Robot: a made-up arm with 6 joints. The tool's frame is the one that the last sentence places.
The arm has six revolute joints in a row. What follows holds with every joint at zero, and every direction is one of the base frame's. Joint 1 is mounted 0.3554 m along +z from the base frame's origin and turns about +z. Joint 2 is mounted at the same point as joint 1 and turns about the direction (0, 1, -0.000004). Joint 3 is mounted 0.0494 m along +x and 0.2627 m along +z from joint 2 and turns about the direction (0, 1, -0.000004). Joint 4 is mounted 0.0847 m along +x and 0.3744 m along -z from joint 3 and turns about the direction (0, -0.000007, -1). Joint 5 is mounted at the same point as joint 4 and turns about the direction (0, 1, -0.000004). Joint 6 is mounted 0.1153 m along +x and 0.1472 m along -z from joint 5 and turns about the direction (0, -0.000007, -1). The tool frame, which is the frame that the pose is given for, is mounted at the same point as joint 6; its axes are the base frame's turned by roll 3.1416, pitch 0 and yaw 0 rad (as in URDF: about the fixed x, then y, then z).
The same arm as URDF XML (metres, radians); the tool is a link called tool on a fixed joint. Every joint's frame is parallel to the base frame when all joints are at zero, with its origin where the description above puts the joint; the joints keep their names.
<robot name="arm">
<joint name="tool_joint" type="fixed"><parent link="link6"/><child link="tool"/><origin xyz="0 0 0" rpy="-3.1416 0 0"/></joint>
<joint name="joint 6" type="continuous"><parent link="link5"/><child link="link6"/><origin xyz="0.1153 0 -0.1472"/><axis xyz="0 0 -1"/></joint>
<joint name="joint 5" type="continuous"><parent link="link4"/><child link="link5"/><origin xyz="0 0 0"/><axis xyz="0 1 0"/></joint>
<joint name="joint 4" type="continuous"><parent link="link3"/><child link="link4"/><origin xyz="0.0847 0 -0.3744"/><axis xyz="0 0 -1"/></joint>
<joint name="joint 3" type="continuous"><parent link="link2"/><child link="link3"/><origin xyz="0.0494 0 0.2627"/><axis xyz="0 1 0"/></joint>
<joint name="joint 2" type="continuous"><parent link="link1"/><child link="link2"/><origin xyz="0 0 0"/><axis xyz="0 1 0"/></joint>
<joint name="joint 1" type="continuous"><parent link="base_link"/><child link="link1"/><origin xyz="0 0 0.3554"/><axis xyz="0 0 1"/></joint>
<link name="base_link"/>
<link name="link1"/>
<link name="link2"/>
<link name="link3"/>
<link name="link4"/>
<link name="link5"/>
<link name="link6"/>
<link name="tool"/>
</robot>

